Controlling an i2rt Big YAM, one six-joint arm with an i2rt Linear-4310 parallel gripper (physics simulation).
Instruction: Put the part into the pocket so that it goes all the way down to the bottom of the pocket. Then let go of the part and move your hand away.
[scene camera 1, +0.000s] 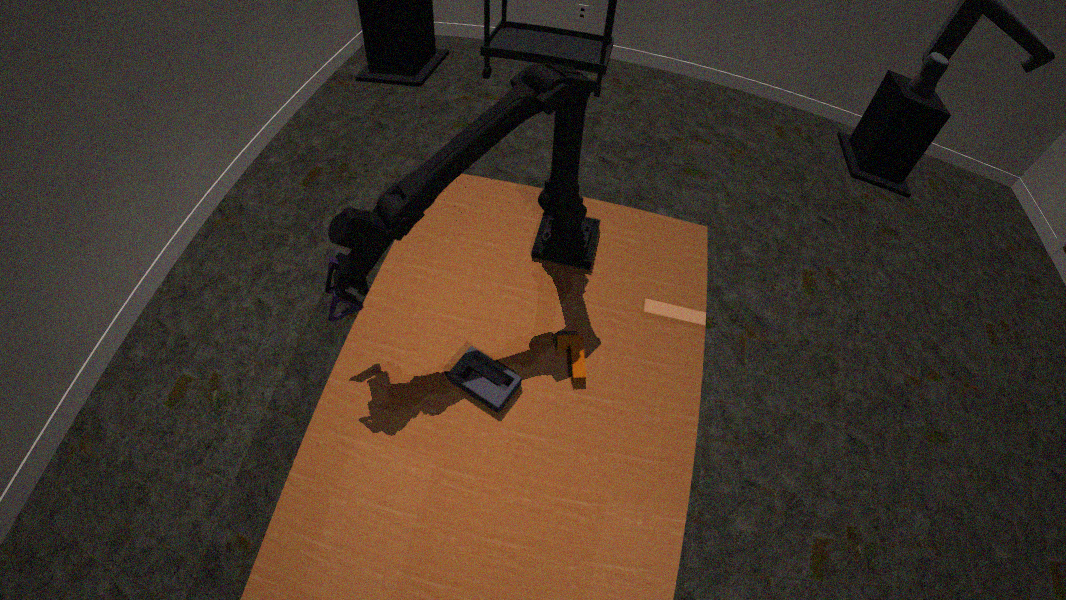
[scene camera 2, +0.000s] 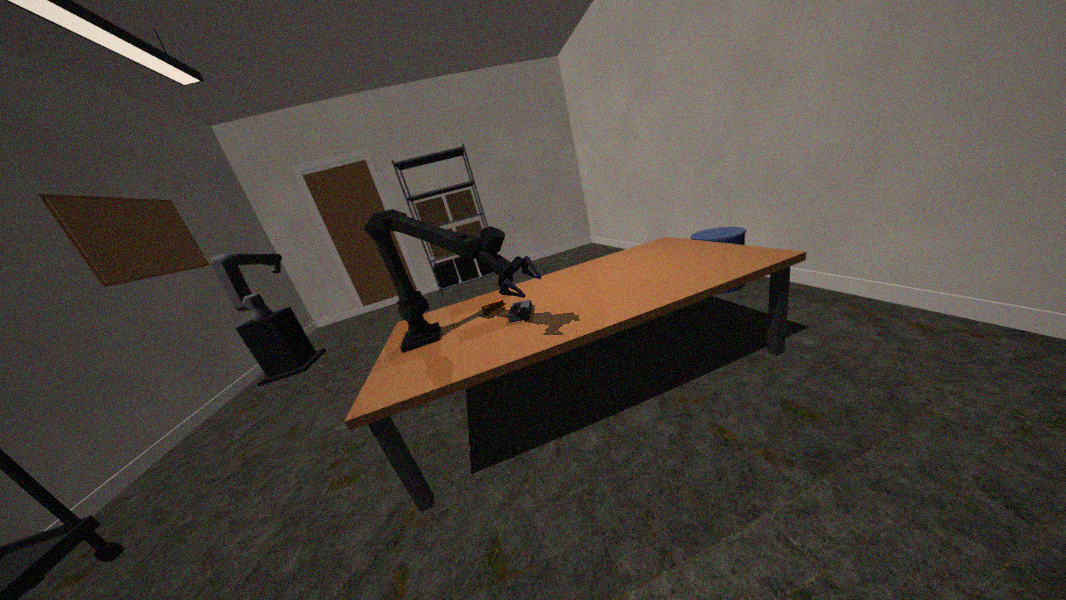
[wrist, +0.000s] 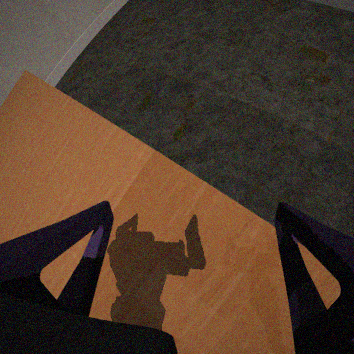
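Pixels of known places: gripper, fingertip midpoint: (scene camera 1: 328, 306) (scene camera 2: 533, 286) (wrist: 191, 210); arm's base, origin of the base link: (scene camera 1: 566, 236) (scene camera 2: 421, 333).
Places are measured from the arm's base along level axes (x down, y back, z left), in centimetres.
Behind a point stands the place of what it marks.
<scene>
The orange part (scene camera 1: 578, 370) {x -0.2, y -38.5, z 11.1 cm} (scene camera 2: 492, 307) {x 1.4, y -34.4, z 8.5 cm}, a long piece with a stepped outline, lies on the table, partly in the arm's shadow. The pocket is the hollow of a dark grey rectangular box (scene camera 1: 474, 392) {x -0.5, y -50.2, z -9.7 cm} (scene camera 2: 521, 311) {x 0.4, y -45.8, z -11.8 cm}, which sits on the table beside the part, apart from it and turned at an angle. The arm's shadow crosses the box, and no orange shows in its hollow. My gripper (scene camera 1: 330, 301) {x -18.0, y -48.4, z -41.8 cm} (scene camera 2: 531, 286) {x -18.0, y -48.4, z -41.8 cm} (wrist: 191, 210) {x -18.0, y -48.4, z -41.8 cm} is open and empty, raised above the table near its left edge in scene camera 1, away from both. Part and box do not show in the wrist view.
The wooden table (scene camera 1: 477, 521) {x 2.8, y -77.4, z -1.2 cm} (scene camera 2: 671, 275) {x 2.8, y -114.5, z -21.5 cm} (wrist: 65, 150) {x 2.8, y -91.9, z -32.2 cm} carries my arm's base (scene camera 1: 565, 242) {x -2.1, y -4.1, z 0.3 cm} (scene camera 2: 419, 336) {x -1.1, y -0.3, z -5.8 cm}. A pale strip (scene camera 1: 675, 311) lies near the table's right edge in scene camera 1. A cart, another arm on a pedestal and a blue drum (scene camera 2: 719, 234) stand off the table.
</scene>
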